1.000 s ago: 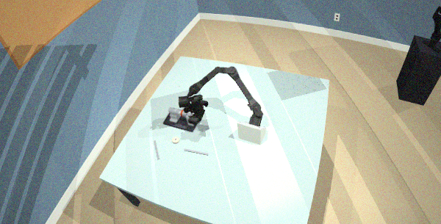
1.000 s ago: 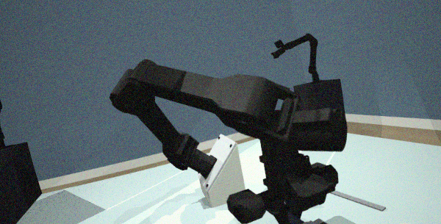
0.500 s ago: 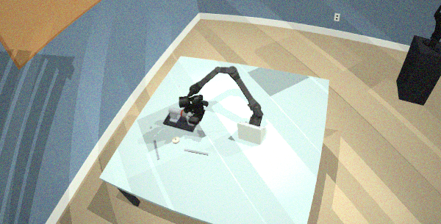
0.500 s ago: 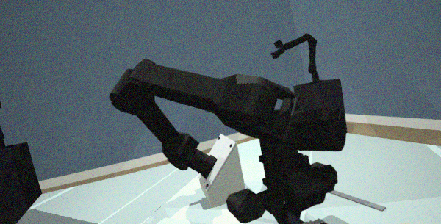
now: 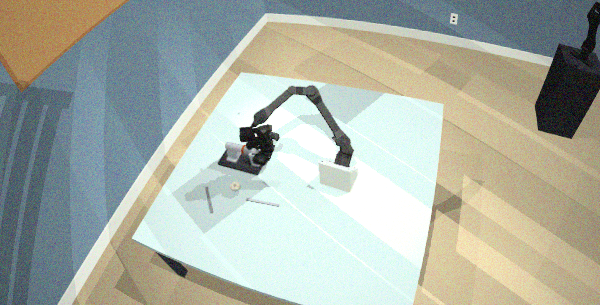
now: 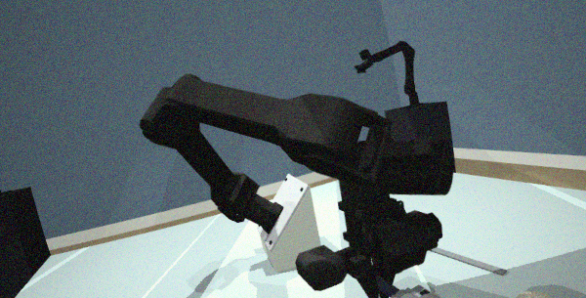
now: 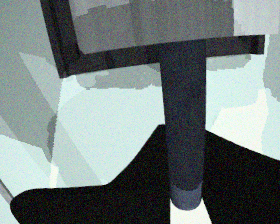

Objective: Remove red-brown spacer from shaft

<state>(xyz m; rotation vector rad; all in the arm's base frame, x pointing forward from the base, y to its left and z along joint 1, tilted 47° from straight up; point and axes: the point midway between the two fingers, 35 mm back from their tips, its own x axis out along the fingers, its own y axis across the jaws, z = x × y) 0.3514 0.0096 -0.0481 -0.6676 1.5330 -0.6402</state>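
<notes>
Right now my gripper tip is 70 mm short of the shaft and 30 mm below it. The rest, counted from my gripper tip: fixture (160 mm ahead, 10 mm to the left); red-brown spacer (130 mm ahead, 30 mm above, 10 mm to the left); grey washer (160 mm ahead, 110 mm to the right, 40 mm below).
</notes>
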